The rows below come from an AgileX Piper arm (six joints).
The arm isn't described. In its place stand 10 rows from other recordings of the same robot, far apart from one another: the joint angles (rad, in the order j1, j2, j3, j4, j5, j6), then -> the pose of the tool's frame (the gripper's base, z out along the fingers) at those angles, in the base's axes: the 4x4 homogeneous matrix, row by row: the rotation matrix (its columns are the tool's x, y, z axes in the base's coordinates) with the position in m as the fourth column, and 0 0 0 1 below.
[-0.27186, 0.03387, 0.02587, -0.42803, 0.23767, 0.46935] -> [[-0.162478, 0.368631, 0.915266, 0.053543], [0.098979, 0.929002, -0.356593, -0.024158], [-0.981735, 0.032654, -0.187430, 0.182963], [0, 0, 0, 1]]
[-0.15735, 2.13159, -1.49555, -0.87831, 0.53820, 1.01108] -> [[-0.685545, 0.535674, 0.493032, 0.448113], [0.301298, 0.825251, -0.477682, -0.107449], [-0.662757, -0.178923, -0.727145, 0.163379], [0, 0, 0, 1]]
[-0.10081, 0.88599, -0.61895, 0.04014, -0.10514, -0.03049] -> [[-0.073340, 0.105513, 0.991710, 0.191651], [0.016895, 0.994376, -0.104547, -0.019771], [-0.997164, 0.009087, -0.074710, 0.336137], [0, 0, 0, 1]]
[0.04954, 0.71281, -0.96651, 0.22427, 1.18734, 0.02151] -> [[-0.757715, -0.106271, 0.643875, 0.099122], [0.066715, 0.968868, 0.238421, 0.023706], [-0.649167, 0.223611, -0.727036, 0.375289], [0, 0, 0, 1]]
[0.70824, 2.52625, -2.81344, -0.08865, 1.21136, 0.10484] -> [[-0.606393, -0.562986, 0.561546, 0.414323], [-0.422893, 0.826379, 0.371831, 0.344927], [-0.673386, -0.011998, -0.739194, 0.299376], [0, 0, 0, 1]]
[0.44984, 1.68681, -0.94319, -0.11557, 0.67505, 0.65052] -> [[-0.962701, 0.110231, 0.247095, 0.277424], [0.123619, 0.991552, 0.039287, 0.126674], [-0.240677, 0.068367, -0.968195, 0.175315], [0, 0, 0, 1]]
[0.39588, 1.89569, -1.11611, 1.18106, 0.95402, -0.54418] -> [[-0.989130, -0.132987, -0.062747, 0.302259], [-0.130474, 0.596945, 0.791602, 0.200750], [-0.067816, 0.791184, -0.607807, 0.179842], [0, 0, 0, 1]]
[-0.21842, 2.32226, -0.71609, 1.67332, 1.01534, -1.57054] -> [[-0.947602, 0.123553, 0.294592, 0.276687], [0.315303, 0.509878, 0.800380, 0.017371], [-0.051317, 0.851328, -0.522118, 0.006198], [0, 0, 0, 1]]
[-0.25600, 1.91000, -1.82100, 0.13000, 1.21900, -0.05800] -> [[-0.910501, 0.198856, 0.362551, 0.401741], [0.225000, 0.973869, 0.030899, -0.093706], [-0.346933, 0.109708, -0.931451, 0.313233], [0, 0, 0, 1]]
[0.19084, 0.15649, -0.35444, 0.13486, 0.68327, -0.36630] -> [[-0.295053, -0.354277, 0.887374, 0.042957], [-0.319324, 0.911881, 0.257886, 0.016166], [-0.900542, -0.207270, -0.382182, 0.262012], [0, 0, 0, 1]]
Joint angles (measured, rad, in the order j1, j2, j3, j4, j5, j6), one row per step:
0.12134, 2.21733, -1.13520, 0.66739, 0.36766, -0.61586
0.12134, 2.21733, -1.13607, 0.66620, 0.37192, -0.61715
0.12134, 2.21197, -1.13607, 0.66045, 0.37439, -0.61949
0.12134, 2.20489, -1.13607, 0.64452, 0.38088, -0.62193
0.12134, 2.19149, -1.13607, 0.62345, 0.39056, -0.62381
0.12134, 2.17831, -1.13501, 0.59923, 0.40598, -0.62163
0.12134, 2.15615, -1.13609, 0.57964, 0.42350, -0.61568
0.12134, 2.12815, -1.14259, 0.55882, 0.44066, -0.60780
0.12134, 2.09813, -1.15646, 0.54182, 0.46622, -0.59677
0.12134, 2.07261, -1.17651, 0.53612, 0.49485, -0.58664
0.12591, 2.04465, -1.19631, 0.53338, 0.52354, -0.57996
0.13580, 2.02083, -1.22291, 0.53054, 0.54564, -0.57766
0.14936, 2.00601, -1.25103, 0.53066, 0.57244, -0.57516
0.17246, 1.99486, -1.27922, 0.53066, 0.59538, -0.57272
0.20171, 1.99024, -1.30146, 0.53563, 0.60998, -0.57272
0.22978, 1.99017, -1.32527, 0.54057, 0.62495, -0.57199
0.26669, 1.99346, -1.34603, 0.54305, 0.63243, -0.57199
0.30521, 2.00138, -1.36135, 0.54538, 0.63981, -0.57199
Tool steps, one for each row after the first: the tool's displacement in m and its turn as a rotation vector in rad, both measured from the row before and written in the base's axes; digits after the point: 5 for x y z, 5 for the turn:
-0.00011, 0.00018, 0.00011, 0.00094, 0.00232, 0.00364
0.00015, 0.00000, 0.00195, -0.00201, -0.00421, 0.00784
-0.00019, -0.00012, 0.00246, -0.00583, -0.00320, 0.01774
-0.00007, -0.00011, 0.00476, -0.00680, -0.00689, 0.02242
-0.00095, -0.00007, 0.00437, -0.00608, 0.00026, 0.02289
0.00000, 0.00022, 0.00819, -0.00111, -0.00753, 0.01600
0.00156, 0.00029, 0.01145, -0.00096, -0.01852, 0.01478
0.00251, 0.00083, 0.01372, 0.00492, -0.01912, 0.01136
0.00330, 0.00139, 0.01357, 0.01228, -0.01724, 0.00476
0.00242, 0.00316, 0.01473, 0.01310, -0.01995, 0.01074
0.00352, 0.00515, 0.01504, 0.01017, -0.02971, 0.01803
0.00266, 0.00687, 0.01209, 0.01225, -0.01759, 0.02172
0.00167, 0.01053, 0.01094, 0.01085, -0.01736, 0.03020
0.00018, 0.01285, 0.00727, 0.01085, -0.01249, 0.03244
0.00020, 0.01256, 0.00591, 0.01078, -0.00870, 0.03107
-0.00128, 0.01574, 0.00393, 0.00676, -0.00970, 0.03882
-0.00298, 0.01616, 0.00061, 0.00414, 0.00009, 0.04053

